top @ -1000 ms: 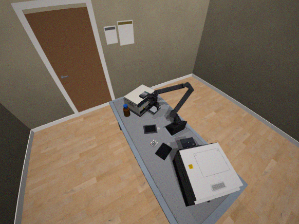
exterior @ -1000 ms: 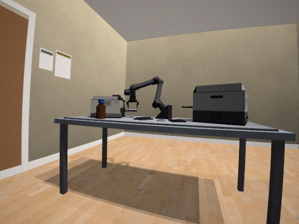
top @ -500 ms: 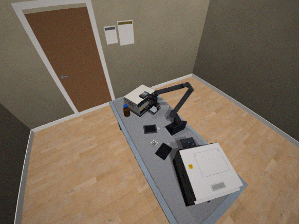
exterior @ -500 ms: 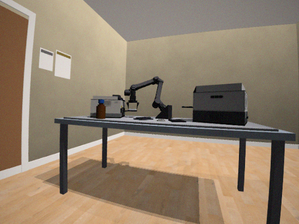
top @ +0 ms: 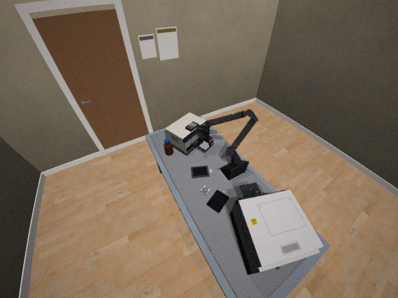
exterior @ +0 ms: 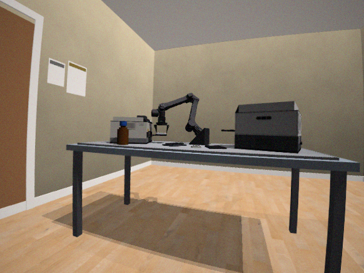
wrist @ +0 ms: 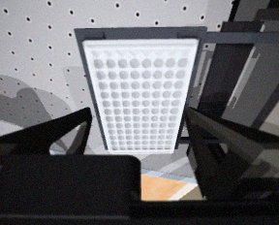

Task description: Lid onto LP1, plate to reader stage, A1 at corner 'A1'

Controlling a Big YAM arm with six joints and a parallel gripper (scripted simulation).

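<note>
Now: the well plate 10 mm below my hand. The rest, counted from my hand: brown capped bottle (350 mm ahead, 180 mm to the right, 10 mm above); grey-blue LP1 pad (200 mm ahead, 200 mm to the left, 100 mm below); dark see-through lid (200 mm ahead, 200 mm to the left, 90 mm below).
</note>
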